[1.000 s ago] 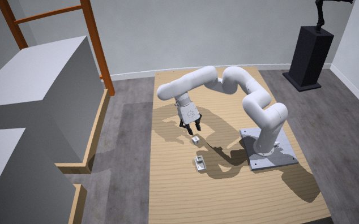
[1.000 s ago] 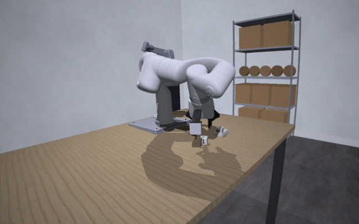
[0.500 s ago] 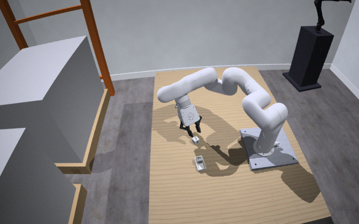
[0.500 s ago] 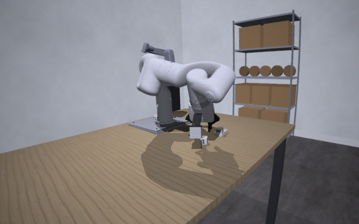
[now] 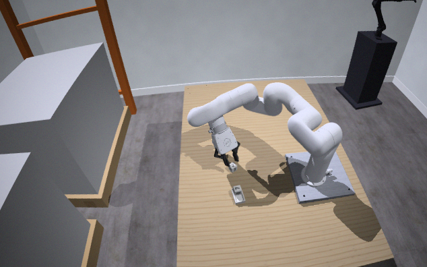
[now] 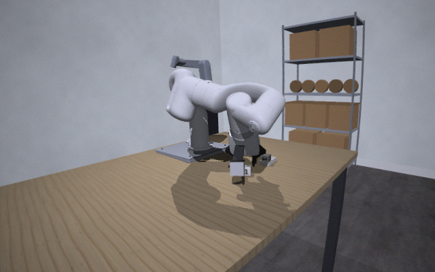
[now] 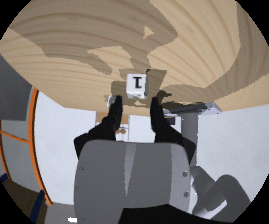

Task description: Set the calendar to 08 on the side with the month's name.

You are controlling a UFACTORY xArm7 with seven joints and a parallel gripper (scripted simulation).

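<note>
Right now my hand is 1 cm to the right of the white digit cube and 4 cm above it. Also, from my hand: white tray (1 cm ahead, 17 cm to the left, 5 cm below).
</note>
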